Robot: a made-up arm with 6 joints.
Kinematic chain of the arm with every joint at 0, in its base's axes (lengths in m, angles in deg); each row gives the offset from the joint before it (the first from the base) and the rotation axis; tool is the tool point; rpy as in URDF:
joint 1: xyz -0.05 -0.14 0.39 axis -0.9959 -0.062 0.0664
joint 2: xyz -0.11 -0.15 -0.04 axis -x
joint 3: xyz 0 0.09 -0.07 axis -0.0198 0.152 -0.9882
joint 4: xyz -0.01 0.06 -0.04 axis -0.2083 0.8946 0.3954
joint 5: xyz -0.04 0 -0.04 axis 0.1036 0.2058 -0.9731
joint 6: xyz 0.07 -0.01 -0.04 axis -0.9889 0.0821 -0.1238
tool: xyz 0.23 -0.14 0.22 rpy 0 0 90
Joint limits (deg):
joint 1: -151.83..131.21
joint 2: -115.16..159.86
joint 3: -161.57..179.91
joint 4: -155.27..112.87
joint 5: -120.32..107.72
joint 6: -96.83..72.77
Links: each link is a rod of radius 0.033 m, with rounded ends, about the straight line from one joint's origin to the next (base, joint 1, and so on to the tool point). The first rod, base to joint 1, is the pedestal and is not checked.
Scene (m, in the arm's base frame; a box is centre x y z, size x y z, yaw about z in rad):
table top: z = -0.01
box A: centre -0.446 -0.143 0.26 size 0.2 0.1 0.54 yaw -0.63
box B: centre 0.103 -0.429 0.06 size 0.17 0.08 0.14 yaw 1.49
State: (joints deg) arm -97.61 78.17 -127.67 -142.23 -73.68 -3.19
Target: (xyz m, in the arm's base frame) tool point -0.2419 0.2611 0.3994
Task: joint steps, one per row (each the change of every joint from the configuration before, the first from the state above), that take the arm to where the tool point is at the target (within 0.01 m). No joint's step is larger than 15 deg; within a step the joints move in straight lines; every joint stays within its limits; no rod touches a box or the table.
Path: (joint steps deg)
1: -14.14 -13.80 9.05 2.52 2.29 -6.60
2: -14.13 -13.79 9.05 2.52 2.30 -6.60
3: -14.14 -13.80 9.05 2.51 2.29 -6.60
4: -2.95 -12.11 -0.13 -1.85 4.26 5.51
5: -2.96 -12.11 -0.12 -1.86 4.25 5.51
6: -2.95 -12.11 -0.12 -1.85 4.26 5.50
7: -2.95 -12.11 -0.12 -1.86 4.26 5.51

